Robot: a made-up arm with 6 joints.
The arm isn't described. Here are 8 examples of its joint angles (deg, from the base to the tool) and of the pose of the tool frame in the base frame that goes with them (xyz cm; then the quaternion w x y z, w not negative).
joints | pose
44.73 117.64 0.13 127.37 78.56 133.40 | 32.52 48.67 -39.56 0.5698 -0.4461 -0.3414 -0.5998
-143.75 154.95 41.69 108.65 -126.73 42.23 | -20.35 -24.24 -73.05 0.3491 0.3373 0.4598 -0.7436
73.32 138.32 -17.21 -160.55 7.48 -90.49 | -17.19 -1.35 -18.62 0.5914 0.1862 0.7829 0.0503
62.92 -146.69 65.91 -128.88 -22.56 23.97 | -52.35 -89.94 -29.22 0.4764 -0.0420 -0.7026 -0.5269
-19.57 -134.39 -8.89 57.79 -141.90 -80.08 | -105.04 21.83 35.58 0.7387 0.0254 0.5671 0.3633
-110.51 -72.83 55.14 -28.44 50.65 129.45 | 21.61 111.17 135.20 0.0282 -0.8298 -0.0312 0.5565
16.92 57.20 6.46 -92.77 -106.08 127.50 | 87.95 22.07 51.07 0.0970 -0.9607 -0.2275 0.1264
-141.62 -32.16 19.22 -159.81 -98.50 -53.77 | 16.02 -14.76 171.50 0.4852 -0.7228 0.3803 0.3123
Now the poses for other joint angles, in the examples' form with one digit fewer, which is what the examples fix.
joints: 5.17 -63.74 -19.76 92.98 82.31 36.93
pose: -43.9 -1.2 152.0 0.019 0.079 -0.030 0.996
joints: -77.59 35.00 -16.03 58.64 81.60 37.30
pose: 17.0 -101.7 94.9 0.414 0.429 -0.692 0.408
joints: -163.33 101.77 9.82 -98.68 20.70 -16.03
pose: -55.8 -15.1 -16.3 0.565 0.822 -0.031 -0.062
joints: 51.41 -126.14 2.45 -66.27 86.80 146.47
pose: -43.8 -84.5 68.7 0.523 -0.158 0.805 0.231
